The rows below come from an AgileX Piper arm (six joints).
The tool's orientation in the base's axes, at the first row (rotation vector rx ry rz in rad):
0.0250, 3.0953, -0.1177
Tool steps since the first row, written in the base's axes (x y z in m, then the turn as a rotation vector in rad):
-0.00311, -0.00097, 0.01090, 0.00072, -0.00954, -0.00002
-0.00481, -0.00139, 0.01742, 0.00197, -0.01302, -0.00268
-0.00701, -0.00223, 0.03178, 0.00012, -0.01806, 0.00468
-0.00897, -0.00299, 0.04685, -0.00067, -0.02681, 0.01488
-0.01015, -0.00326, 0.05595, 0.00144, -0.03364, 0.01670
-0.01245, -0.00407, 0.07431, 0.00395, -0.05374, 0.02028
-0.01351, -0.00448, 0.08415, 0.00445, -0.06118, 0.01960
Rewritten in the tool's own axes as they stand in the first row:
0.00261, -0.00185, -0.01092, -0.00086, -0.00950, 0.00078
0.00401, -0.00279, -0.01746, -0.00204, -0.01274, 0.00375
0.00556, -0.00475, -0.03179, -0.00059, -0.01836, -0.00328
0.00683, -0.00668, -0.04683, -0.00038, -0.02787, -0.01281
0.00760, -0.00766, -0.05593, -0.00267, -0.03477, -0.01401
0.00907, -0.00989, -0.07425, -0.00563, -0.05504, -0.01593
0.00968, -0.01106, -0.08407, -0.00620, -0.06240, -0.01467

